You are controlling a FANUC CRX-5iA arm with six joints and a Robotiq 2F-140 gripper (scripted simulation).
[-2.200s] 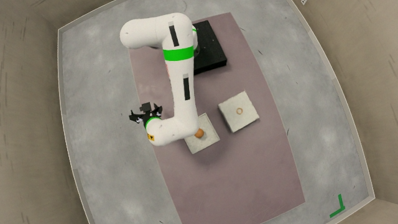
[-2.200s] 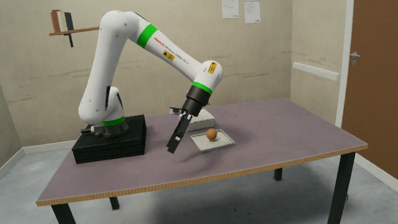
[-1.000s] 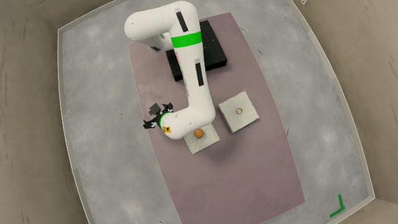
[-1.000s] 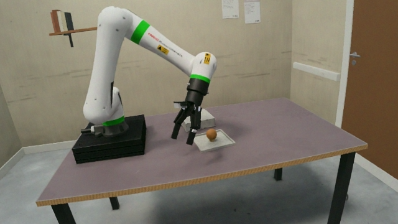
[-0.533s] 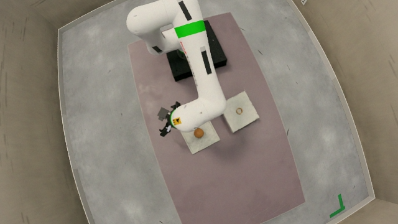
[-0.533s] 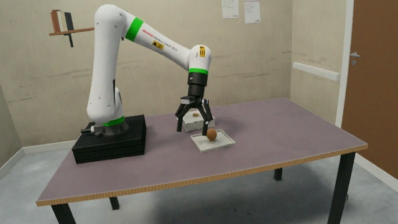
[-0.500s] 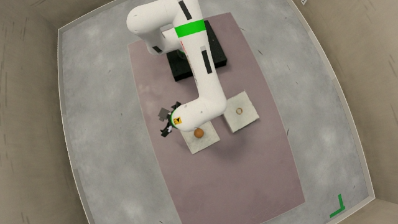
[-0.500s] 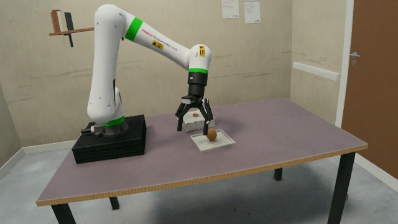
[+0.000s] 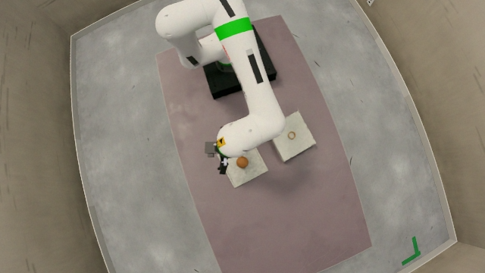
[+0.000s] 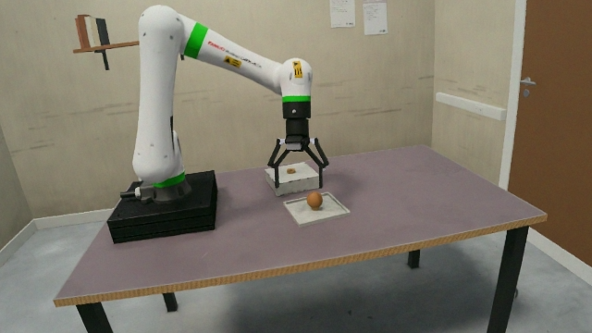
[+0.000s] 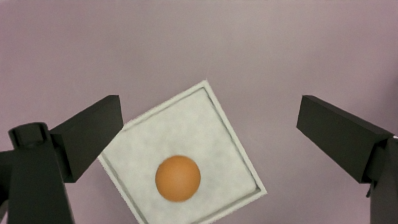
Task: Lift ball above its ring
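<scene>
Now: the ball 10 cm below my hand, 8 cm to the left of it and 6 cm ahead of it. Round my hand: raised white block 35 cm to the left, 10 cm below, 1 cm ahead; then tray 14 cm below, 8 cm to the left, 6 cm ahead.
</scene>
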